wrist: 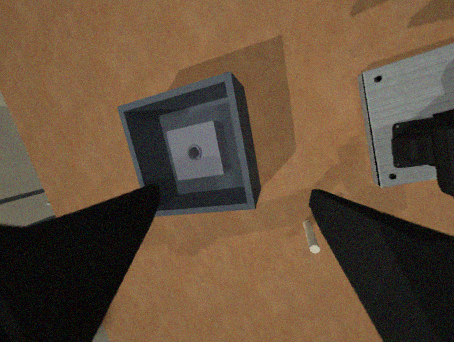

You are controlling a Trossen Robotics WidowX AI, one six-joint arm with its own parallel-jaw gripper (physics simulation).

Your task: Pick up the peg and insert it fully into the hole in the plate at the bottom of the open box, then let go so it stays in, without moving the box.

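Pixels of known places: gripper, fingertip midpoint: [235, 194]; arm's base at its link origin: [420, 142].
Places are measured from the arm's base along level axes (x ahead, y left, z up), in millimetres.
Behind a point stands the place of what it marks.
A small pale peg [311, 237] @[z 37, x 160, y 123 mm] is beside the inner edge of the right finger in the wrist view, on the brown table, to the lower right of the box. The open blue-grey box [251, 145] @[z 8, x 236, y -36 mm] is left of centre. On its floor is a light grey square plate [208, 164] @[z 36, x 310, y -18 mm] with a round dark hole [194, 152] @[z 17, x 340, y -41 mm] near its middle. My gripper [235, 194] @[z 226, x 217, y -23 mm] is wide open with nothing between its fingers. The left fingertip overlaps the box's lower left corner in the view. The right fingertip shows just above the peg.
A grey metal base plate [372, 120] @[z 1, x 56, y -42 mm] with screw holes and a black part [414, 144] @[z 47, x 33, y -7 mm] on it is at the right. The brown table [90, 60] @[z -22, x 556, y -273 mm] ends at the left, with a grey floor area beyond. The box's shadow falls to its upper right.
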